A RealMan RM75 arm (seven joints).
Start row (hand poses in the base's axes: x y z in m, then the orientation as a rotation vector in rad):
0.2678, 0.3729, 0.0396, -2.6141, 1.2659, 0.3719
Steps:
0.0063, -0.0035, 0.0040, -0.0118, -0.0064, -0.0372
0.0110, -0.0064, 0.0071, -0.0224, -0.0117, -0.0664
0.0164, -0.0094, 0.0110, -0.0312, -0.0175, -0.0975
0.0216, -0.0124, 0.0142, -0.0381, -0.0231, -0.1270
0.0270, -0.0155, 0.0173, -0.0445, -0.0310, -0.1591
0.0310, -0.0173, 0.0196, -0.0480, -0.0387, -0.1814
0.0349, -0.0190, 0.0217, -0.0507, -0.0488, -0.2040
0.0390, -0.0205, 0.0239, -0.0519, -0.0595, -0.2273
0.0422, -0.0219, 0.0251, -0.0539, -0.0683, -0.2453
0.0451, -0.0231, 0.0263, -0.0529, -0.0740, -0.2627
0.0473, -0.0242, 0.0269, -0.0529, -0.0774, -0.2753
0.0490, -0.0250, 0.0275, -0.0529, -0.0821, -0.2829
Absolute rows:
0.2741, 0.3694, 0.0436, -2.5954, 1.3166, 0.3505
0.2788, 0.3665, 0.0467, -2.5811, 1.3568, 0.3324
0.2842, 0.3635, 0.0506, -2.5631, 1.3979, 0.3143
0.2894, 0.3605, 0.0538, -2.5443, 1.4358, 0.2976
0.2948, 0.3574, 0.0569, -2.5220, 1.4755, 0.2776
0.2988, 0.3556, 0.0592, -2.5051, 1.5014, 0.2613
0.3027, 0.3539, 0.0613, -2.4867, 1.5262, 0.2421
0.3068, 0.3524, 0.0635, -2.4661, 1.5505, 0.2229
0.3100, 0.3510, 0.0647, -2.4507, 1.5694, 0.2067
0.3129, 0.3498, 0.0659, -2.4339, 1.5869, 0.1966
0.3151, 0.3487, 0.0665, -2.4223, 1.6001, 0.1898
0.3168, 0.3479, 0.0671, -2.4149, 1.6071, 0.1821

